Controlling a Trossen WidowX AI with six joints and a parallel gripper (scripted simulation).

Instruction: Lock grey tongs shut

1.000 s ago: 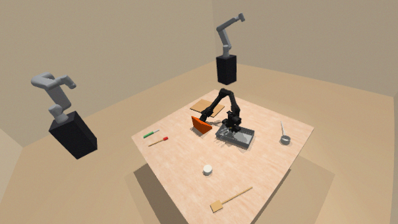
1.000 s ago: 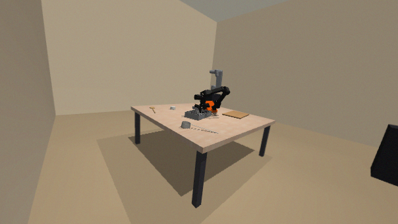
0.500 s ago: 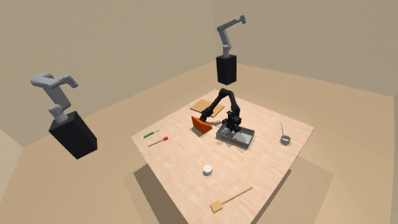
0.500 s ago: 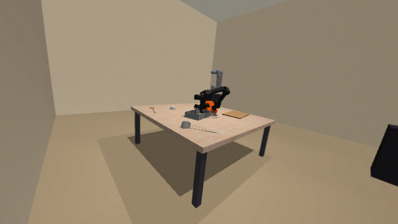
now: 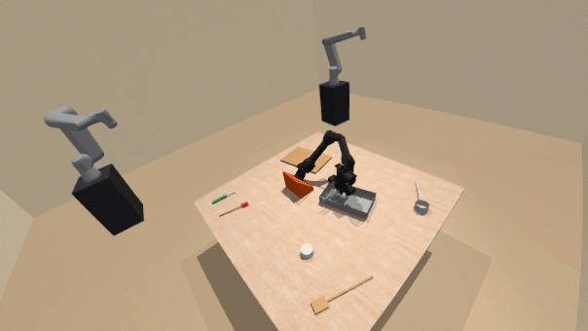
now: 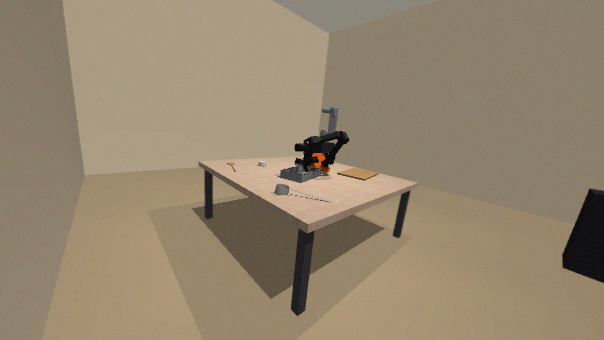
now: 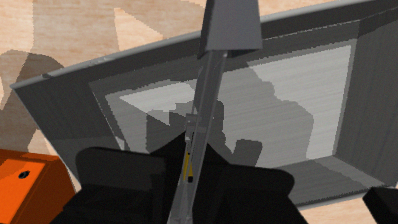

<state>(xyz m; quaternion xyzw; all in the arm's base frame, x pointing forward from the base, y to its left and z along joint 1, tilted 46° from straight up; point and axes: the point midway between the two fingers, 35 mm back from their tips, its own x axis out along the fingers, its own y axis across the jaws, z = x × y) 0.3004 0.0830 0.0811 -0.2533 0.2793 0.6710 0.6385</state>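
Now: the grey roasting tin 50 mm ahead of my gripper tip and 10 mm to the left of it. Also, from my gripper tip: wooden board: 510 mm behind, 110 mm to the left, 20 mm below; then red-tipped stick: 560 mm to the right, 390 mm behind, 20 mm below; then white puck: 400 mm to the right, 160 mm ahead, 10 mm below.
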